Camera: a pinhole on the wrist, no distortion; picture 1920 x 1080 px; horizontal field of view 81.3 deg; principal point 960.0 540.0 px. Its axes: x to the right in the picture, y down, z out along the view. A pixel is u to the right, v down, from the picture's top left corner.
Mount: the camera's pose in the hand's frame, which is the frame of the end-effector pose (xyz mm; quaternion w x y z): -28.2 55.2 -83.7 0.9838 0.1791 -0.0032 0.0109
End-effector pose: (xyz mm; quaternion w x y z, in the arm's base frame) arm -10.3 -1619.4 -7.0 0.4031 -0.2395 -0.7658 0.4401
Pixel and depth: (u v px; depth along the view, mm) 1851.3 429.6 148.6
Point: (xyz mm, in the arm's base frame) -103.5 -1583.3 22.3
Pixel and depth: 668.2 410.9 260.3
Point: -80.4 -1793.1 -31.5
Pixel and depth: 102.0 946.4 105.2
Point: 29.3 -1686.0 -104.9
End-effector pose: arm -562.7 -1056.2 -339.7 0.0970 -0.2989 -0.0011 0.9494
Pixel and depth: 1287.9 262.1 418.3
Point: -759.9 -839.8 -159.1
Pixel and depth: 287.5 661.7 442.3
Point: -509.3 -1031.8 115.0
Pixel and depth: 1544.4 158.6 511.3
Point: -895.6 -715.3 -183.8
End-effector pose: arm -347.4 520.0 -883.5 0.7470 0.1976 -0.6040 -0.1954
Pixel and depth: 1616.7 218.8 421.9
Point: -580.6 215.9 -756.1
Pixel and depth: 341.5 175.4 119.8
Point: -380.6 547.9 -971.5
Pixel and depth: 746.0 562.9 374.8
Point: -634.3 497.5 -952.9
